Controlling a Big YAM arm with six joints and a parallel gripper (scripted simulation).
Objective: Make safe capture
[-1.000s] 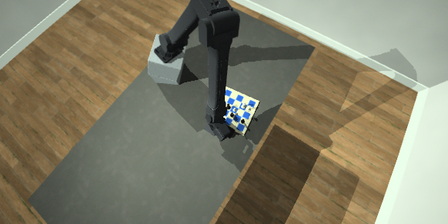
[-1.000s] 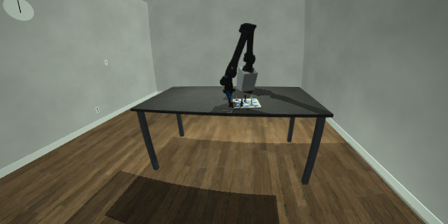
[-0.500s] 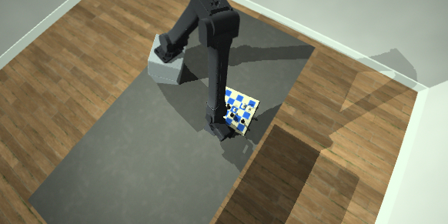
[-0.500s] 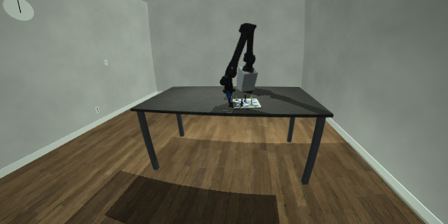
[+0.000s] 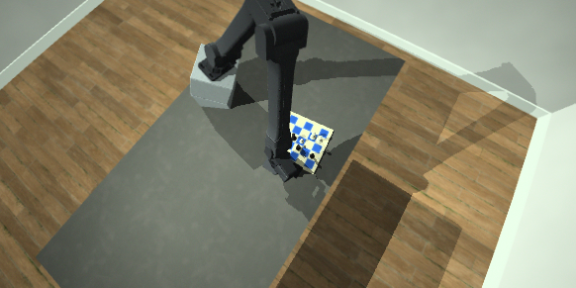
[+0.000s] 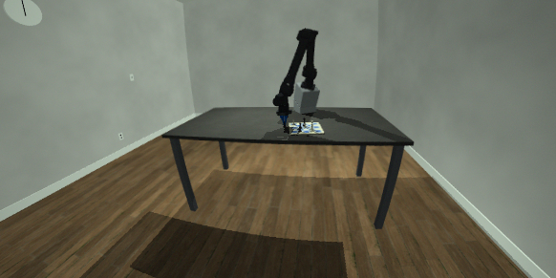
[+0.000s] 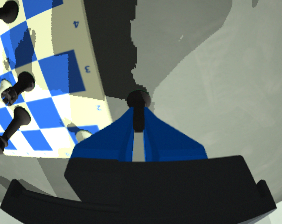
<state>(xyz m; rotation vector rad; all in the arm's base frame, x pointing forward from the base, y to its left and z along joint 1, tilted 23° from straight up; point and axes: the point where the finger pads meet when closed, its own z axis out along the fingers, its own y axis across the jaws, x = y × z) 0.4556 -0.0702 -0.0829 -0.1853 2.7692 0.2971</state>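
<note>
My hand is 1 cm above the black piece. The rest, counted from my hand: cream chessboard 14 cm to the left, 2 cm below; white piece 5 cm to the left, 5 cm behind.
</note>
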